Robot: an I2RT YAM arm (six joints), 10 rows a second.
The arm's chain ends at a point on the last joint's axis. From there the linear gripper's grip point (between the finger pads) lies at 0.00 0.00 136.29 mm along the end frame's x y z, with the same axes.
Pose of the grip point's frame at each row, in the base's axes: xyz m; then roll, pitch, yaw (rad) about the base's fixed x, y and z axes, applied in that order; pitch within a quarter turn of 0, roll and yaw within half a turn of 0:
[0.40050 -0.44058 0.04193 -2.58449 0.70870 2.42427]
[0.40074 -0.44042 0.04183 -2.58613 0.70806 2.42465]
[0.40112 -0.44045 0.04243 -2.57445 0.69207 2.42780]
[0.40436 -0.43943 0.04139 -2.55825 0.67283 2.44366]
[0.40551 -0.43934 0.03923 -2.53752 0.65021 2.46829]
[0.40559 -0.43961 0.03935 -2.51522 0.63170 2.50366]
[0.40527 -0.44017 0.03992 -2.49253 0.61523 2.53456]
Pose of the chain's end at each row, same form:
[0.39113 -0.33678 0.12976 -2.58449 0.70870 2.42427]
[0.39119 -0.33676 0.12979 -2.58613 0.70806 2.42465]
[0.39361 -0.33708 0.13093 -2.57445 0.69207 2.42780]
[0.39829 -0.33636 0.13035 -2.55825 0.67283 2.44366]
[0.40070 -0.33648 0.12851 -2.53752 0.65021 2.46829]
[0.40079 -0.33660 0.12846 -2.51522 0.63170 2.50366]
[0.40079 -0.33676 0.12859 -2.49253 0.61523 2.53456]

